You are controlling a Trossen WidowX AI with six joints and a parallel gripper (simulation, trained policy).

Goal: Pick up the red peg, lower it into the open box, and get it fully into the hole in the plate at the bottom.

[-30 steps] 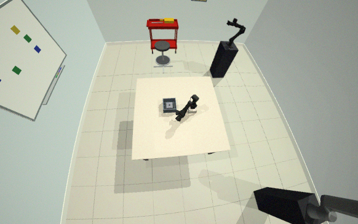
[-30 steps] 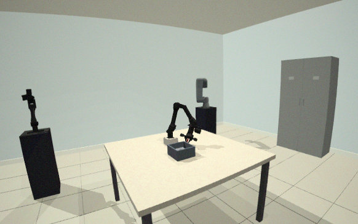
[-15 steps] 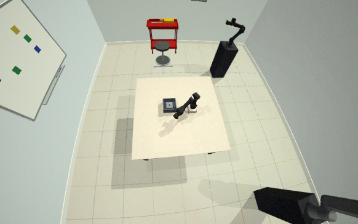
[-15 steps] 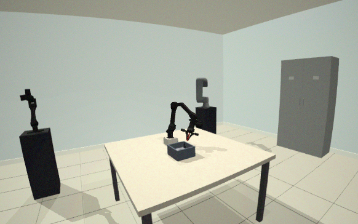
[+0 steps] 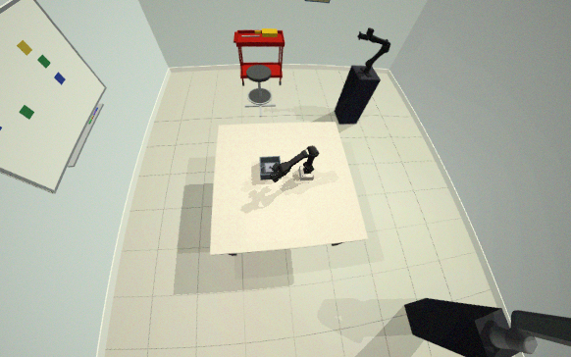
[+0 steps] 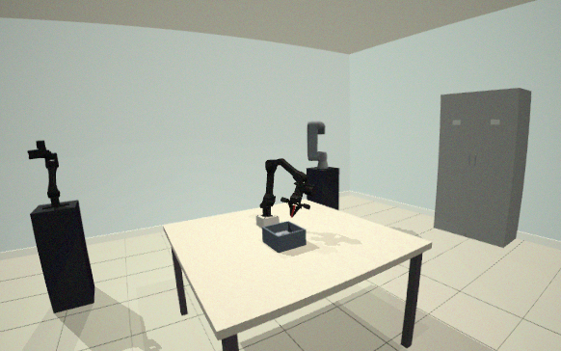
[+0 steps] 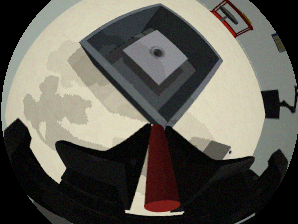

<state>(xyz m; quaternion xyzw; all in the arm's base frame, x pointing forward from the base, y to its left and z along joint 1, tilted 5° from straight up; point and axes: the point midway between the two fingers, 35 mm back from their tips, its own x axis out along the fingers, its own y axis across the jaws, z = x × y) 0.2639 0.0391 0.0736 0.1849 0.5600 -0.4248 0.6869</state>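
Right now my gripper tip is 7 cm short of the dark box, 11 cm to the left of it and 10 cm above it. The rest, counted from my gripper tip: red peg: 1 cm to the left, 3 cm above.
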